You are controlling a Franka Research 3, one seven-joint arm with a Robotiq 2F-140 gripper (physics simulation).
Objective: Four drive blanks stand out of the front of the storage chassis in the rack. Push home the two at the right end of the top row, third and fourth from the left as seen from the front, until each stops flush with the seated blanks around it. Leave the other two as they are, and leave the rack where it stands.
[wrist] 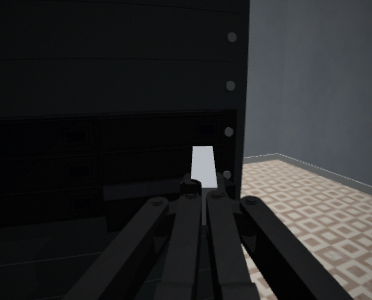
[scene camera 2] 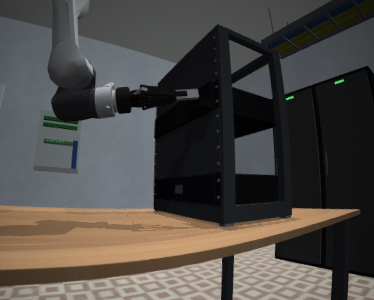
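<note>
The dark storage chassis [scene camera 2: 172, 119] sits in the rack [scene camera 2: 226, 150] [wrist: 120, 85]. In the wrist view, the top-row blank at the right end [wrist: 150, 132] looks about level with the blank to its left [wrist: 40, 137], though the picture is very dark. A blank lower in the right column [wrist: 145, 212] stands out, its upper face showing as a paler strip. My gripper [scene camera 2: 189, 94] [wrist: 202, 161] is shut and empty, pointing at the chassis front. Its pale tips overlap the right part of the right column below the top row; I cannot tell whether they touch. The other blanks' depths are unclear.
The rack stands on a wooden table [scene camera 2: 125, 250], near its right end. Round screws [wrist: 230, 85] line the rack's front post. Tall black cabinets [scene camera 2: 345, 150] stand behind at the right, under an overhead cable tray [scene camera 2: 320, 27]. A panel [scene camera 2: 56, 155] hangs on the wall.
</note>
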